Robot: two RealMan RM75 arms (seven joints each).
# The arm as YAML. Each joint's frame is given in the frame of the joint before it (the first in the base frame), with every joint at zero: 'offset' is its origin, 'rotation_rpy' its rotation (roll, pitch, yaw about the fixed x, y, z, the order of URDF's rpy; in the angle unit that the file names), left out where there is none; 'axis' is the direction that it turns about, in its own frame. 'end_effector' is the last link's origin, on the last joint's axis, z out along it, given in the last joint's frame.
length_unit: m
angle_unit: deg
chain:
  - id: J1
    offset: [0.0, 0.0, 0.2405]
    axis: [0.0, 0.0, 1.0]
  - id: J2
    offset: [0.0, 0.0, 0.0]
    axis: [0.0, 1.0, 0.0]
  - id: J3
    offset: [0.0, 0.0, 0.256]
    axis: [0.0, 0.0, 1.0]
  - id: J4
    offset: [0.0, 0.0, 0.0]
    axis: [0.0, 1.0, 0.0]
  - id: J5
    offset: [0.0, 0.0, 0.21]
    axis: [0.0, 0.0, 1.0]
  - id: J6
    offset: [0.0, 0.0, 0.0]
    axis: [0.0, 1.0, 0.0]
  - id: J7
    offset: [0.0, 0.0, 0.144]
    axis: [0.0, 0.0, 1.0]
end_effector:
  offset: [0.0, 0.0, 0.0]
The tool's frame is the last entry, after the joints.
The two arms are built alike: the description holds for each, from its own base.
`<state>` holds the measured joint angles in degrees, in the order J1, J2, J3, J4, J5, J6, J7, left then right.
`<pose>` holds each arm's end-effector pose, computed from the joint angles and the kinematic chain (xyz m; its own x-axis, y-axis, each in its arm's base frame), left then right.
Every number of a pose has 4 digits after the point.
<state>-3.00 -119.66 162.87 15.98 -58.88 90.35 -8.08 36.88 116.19 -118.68 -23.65 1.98 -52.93 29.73</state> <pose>-0.3276 0.1732 -0.0512 0.5992 -0.0822 0.7964 0.7469 -0.3007 -0.5931 0.1899 0.3908 -0.0656 0.7192 0.0279 -0.6942 -0.4725 -0.7128 -0.5182</pose>
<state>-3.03 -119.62 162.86 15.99 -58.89 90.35 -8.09 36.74 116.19 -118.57 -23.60 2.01 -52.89 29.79</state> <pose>-0.3278 0.1734 -0.0509 0.5995 -0.0827 0.7961 0.7466 -0.3008 -0.5934 0.1912 0.3906 -0.0652 0.7186 0.0247 -0.6950 -0.4770 -0.7098 -0.5184</pose>
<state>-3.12 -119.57 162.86 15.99 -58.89 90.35 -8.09 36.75 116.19 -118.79 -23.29 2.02 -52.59 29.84</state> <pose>-0.3277 0.1740 -0.0506 0.6000 -0.0836 0.7956 0.7456 -0.3020 -0.5941 0.1935 0.3904 -0.0662 0.7241 0.0172 -0.6895 -0.4779 -0.7082 -0.5196</pose>
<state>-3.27 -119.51 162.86 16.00 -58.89 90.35 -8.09 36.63 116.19 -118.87 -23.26 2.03 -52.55 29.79</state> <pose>-0.3275 0.1748 -0.0503 0.6005 -0.0853 0.7951 0.7443 -0.3039 -0.5947 0.1945 0.3898 -0.0664 0.7255 0.0153 -0.6880 -0.4784 -0.7075 -0.5202</pose>
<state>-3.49 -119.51 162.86 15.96 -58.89 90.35 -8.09 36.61 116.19 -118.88 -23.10 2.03 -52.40 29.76</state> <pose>-0.3270 0.1761 -0.0502 0.6007 -0.0874 0.7947 0.7428 -0.3067 -0.5952 0.1959 0.3898 -0.0666 0.7282 0.0121 -0.6853 -0.4794 -0.7055 -0.5219</pose>
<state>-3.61 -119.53 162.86 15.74 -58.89 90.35 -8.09 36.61 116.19 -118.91 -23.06 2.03 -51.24 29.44</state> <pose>-0.3273 0.1766 -0.0500 0.6033 -0.0878 0.7927 0.7404 -0.3077 -0.5976 0.1987 0.3908 -0.0676 0.7398 0.0030 -0.6728 -0.4800 -0.6984 -0.5309</pose>
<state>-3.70 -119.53 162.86 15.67 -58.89 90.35 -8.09 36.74 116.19 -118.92 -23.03 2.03 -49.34 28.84</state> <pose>-0.3273 0.1771 -0.0499 0.6041 -0.0885 0.7920 0.7393 -0.3087 -0.5984 0.2022 0.3928 -0.0692 0.7583 -0.0093 -0.6518 -0.4780 -0.6878 -0.5463</pose>
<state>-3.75 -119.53 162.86 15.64 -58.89 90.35 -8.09 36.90 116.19 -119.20 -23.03 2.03 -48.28 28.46</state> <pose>-0.3272 0.1773 -0.0499 0.6044 -0.0889 0.7917 0.7388 -0.3093 -0.5988 0.2034 0.3936 -0.0708 0.7703 -0.0150 -0.6375 -0.4719 -0.6857 -0.5542</pose>
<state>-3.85 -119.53 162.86 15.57 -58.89 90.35 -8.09 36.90 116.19 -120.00 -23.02 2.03 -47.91 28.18</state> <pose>-0.3272 0.1778 -0.0498 0.6052 -0.0897 0.7910 0.7376 -0.3104 -0.5996 0.2043 0.3920 -0.0735 0.7799 -0.0174 -0.6256 -0.4611 -0.6919 -0.5556</pose>
